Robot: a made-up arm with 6 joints. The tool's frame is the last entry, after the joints. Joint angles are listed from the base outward.
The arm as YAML. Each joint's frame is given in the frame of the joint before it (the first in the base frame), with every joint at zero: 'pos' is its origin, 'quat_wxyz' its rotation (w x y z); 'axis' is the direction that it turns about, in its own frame. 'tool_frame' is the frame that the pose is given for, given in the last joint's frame.
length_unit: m
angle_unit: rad
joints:
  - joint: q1
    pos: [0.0, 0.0, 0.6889]
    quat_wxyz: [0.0, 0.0, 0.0, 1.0]
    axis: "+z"
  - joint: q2
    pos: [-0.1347, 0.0, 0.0]
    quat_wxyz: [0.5, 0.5, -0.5, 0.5]
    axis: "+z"
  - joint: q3
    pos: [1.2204, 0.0, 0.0]
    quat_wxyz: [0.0, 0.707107, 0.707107, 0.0]
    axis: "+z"
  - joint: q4
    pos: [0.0, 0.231, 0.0]
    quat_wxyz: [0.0, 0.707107, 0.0, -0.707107]
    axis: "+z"
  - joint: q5
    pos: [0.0, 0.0, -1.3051]
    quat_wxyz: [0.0, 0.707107, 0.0, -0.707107]
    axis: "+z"
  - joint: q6
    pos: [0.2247, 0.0, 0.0]
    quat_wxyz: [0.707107, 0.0, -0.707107, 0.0]
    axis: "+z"
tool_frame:
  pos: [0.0, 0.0, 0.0]
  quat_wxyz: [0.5, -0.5, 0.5, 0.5]
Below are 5 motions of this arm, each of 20 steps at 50 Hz.
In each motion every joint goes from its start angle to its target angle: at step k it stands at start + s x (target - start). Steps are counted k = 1, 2, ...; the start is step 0. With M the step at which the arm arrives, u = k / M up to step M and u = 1 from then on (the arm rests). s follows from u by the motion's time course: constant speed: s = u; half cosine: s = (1 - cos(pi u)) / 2; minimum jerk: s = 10 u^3 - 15 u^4 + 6 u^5.
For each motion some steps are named. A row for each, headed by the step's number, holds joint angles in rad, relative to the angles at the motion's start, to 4 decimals.
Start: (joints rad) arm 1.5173 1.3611 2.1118 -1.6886 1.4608 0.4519
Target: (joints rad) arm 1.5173 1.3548 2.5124 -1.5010 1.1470 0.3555
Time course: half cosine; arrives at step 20
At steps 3, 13, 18, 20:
3: 0.0000 -0.0003 0.0218 0.0102 -0.0171 -0.0053
13: 0.0000 -0.0046 0.2912 0.1364 -0.2281 -0.0701
18: 0.0000 -0.0061 0.3908 0.1830 -0.3061 -0.0940
20: 0.0000 -0.0063 0.4006 0.1876 -0.3138 -0.0964

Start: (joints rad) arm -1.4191 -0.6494 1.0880 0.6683 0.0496 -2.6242
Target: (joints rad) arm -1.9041 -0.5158 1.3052 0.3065 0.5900 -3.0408
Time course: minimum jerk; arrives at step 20
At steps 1, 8, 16, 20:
1: -0.0006 0.0002 0.0003 -0.0004 0.0006 -0.0005
8: -0.1540 0.0424 0.0689 -0.1148 0.1715 -0.1322
16: -0.4569 0.1259 0.2046 -0.3408 0.5091 -0.3925
20: -0.4850 0.1336 0.2172 -0.3618 0.5404 -0.4166

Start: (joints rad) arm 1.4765 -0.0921 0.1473 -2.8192 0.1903 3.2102
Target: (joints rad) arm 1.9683 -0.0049 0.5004 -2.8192 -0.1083 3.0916
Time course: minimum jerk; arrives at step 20
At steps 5, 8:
5: 0.0509 0.0090 0.0366 0.0000 -0.0309 -0.0123
8: 0.1561 0.0277 0.1121 0.0000 -0.0948 -0.0376

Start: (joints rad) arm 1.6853 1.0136 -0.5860 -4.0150 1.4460 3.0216
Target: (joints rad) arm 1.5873 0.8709 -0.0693 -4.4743 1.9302 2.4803
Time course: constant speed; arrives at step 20
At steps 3, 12, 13, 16, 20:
3: -0.0147 -0.0214 0.0775 -0.0689 0.0726 -0.0812
12: -0.0588 -0.0856 0.3100 -0.2756 0.2905 -0.3248
13: -0.0637 -0.0928 0.3359 -0.2985 0.3147 -0.3518
16: -0.0784 -0.1142 0.4134 -0.3674 0.3874 -0.4330
20: -0.0980 -0.1427 0.5167 -0.4593 0.4842 -0.5413

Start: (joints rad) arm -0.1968 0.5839 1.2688 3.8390 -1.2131 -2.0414
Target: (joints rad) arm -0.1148 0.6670 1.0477 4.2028 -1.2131 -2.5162
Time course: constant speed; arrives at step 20
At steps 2, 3, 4, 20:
2: 0.0082 0.0083 -0.0221 0.0364 0.0000 -0.0475
3: 0.0123 0.0125 -0.0332 0.0546 0.0000 -0.0712
4: 0.0164 0.0166 -0.0442 0.0728 0.0000 -0.0950
20: 0.0820 0.0831 -0.2211 0.3638 0.0000 -0.4748

